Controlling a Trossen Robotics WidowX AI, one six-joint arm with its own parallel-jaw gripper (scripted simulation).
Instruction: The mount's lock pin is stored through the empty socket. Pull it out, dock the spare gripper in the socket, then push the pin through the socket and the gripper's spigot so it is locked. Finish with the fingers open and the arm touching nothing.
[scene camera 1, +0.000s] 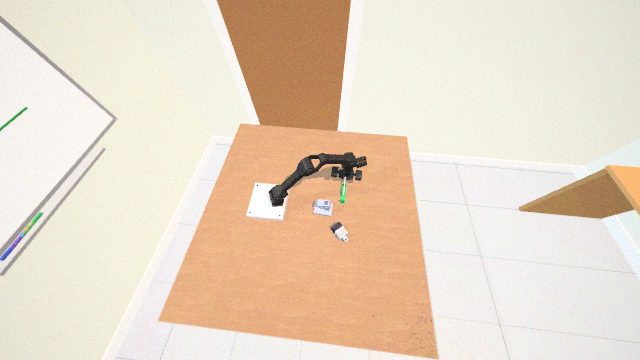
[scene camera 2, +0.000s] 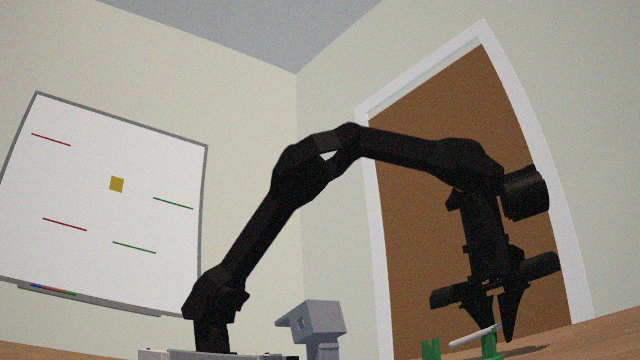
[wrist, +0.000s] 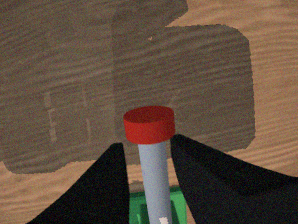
I see my gripper (scene camera 2: 501, 343).
My gripper is seen too in the wrist view (wrist: 147, 149).
